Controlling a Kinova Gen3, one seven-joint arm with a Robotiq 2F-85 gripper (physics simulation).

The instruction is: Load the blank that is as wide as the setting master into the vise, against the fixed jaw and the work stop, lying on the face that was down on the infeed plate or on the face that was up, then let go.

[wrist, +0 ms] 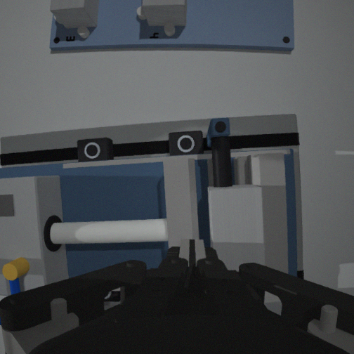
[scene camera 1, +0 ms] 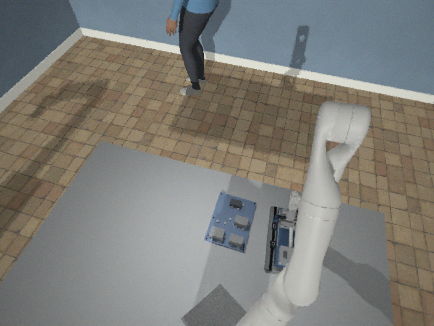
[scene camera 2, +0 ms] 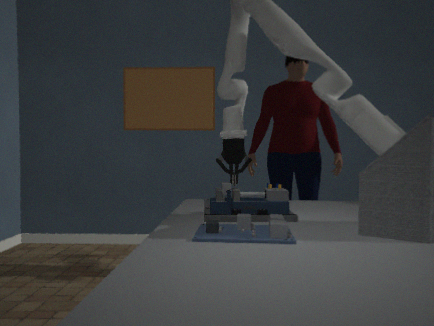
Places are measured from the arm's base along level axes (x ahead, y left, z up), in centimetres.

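Pixels of known places: gripper, fingertip midpoint: (scene camera 1: 295, 223) (scene camera 2: 234, 185); arm's base at its link origin: (scene camera 2: 396, 149).
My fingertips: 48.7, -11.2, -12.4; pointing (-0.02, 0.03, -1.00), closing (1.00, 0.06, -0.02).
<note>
For each thing: its middle in the pictures, then the offset to it from my fingertips, as dx, dy, dz. Level surfaces: height alone.
- vise at the middle of its body: (scene camera 2: 247, 202) (scene camera 1: 290, 237) -4.7, -0.1, -5.8
- pale grey blank at the middle of its body: (scene camera 2: 226, 188) (scene camera 1: 292, 217) +2.6, +1.4, -0.9
- blue infeed plate at the middle of its body: (scene camera 2: 243, 233) (scene camera 1: 231, 220) -4.2, +27.3, -10.3
- table at its surface level: dz -10.7
The vise (scene camera 1: 285, 235) (scene camera 2: 250, 206) (wrist: 112, 192) has a blue bed. A pale grey blank (scene camera 2: 226, 189) (wrist: 235, 215) stands in it, beside the fixed jaw (wrist: 275, 215). The black rod of the work stop (wrist: 221, 162) appears to meet the blank's end. A narrow gap shows between the blank and the moving jaw (wrist: 180, 195). My gripper (scene camera 2: 234, 181) (wrist: 191, 254) is shut and empty, low over the vise near the moving jaw and blank. Its tips hide part of the jaw area. The blue infeed plate (scene camera 1: 227, 229) (scene camera 2: 245, 240) (wrist: 225, 37) carries several blocks.
A white screw rod (wrist: 110, 231) joins the moving jaw to a grey block (wrist: 20, 225) with a yellow-ended blue handle (wrist: 16, 269). A grey angular block (scene camera 1: 215, 307) (scene camera 2: 400, 190) stands on the table (scene camera 1: 125, 225). A person (scene camera 1: 192, 45) stands beyond the table, another person (scene camera 2: 295, 117) behind it.
</note>
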